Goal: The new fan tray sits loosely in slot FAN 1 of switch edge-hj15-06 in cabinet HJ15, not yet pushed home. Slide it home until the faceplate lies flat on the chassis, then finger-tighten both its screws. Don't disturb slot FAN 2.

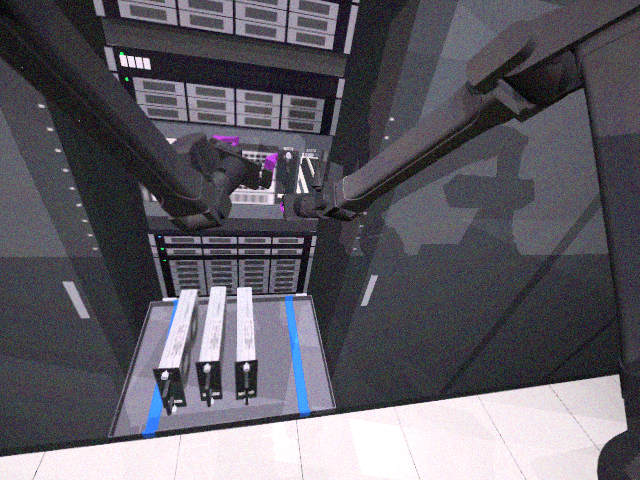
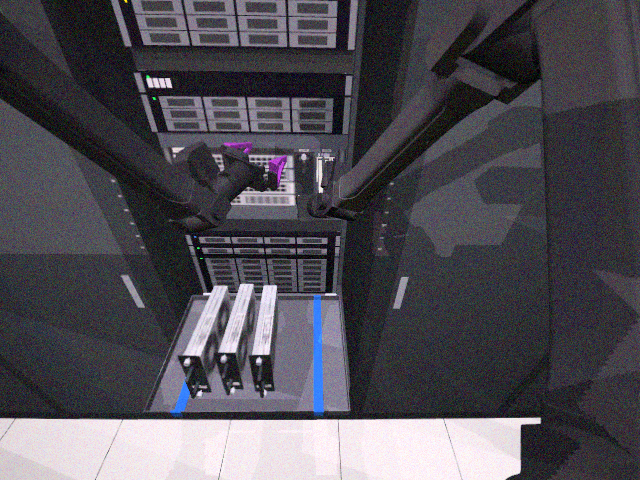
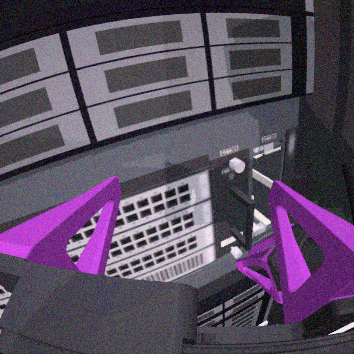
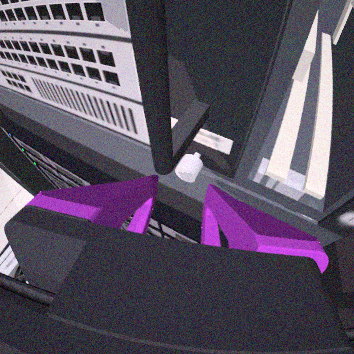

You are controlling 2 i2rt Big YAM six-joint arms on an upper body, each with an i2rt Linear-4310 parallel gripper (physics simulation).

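Observation:
The fan tray (image 1: 288, 173) (image 2: 304, 178) (image 3: 232, 200) (image 4: 211, 70) sits in slot FAN 1, a dark faceplate with a black handle to the right of the switch's port panel (image 3: 154, 218) (image 4: 70, 60). Its upper white screw (image 3: 237, 165) (image 1: 288, 155) and lower white screw (image 3: 236, 251) (image 4: 189, 167) both show. My right gripper (image 4: 181, 189) (image 3: 242, 258) is partly open just below the lower screw, with nothing between its fingers. My left gripper (image 3: 194, 185) (image 1: 249, 151) (image 2: 258, 154) is wide open and empty in front of the port panel, left of the tray.
Slot FAN 2 (image 3: 265, 179) (image 4: 309, 116) lies right of the tray, with pale rails showing. Drive-bay servers (image 3: 140, 70) fill the rack above and below. A pull-out shelf (image 1: 313, 362) (image 2: 332, 362) below holds three spare fan trays (image 1: 213, 343) (image 2: 237, 333).

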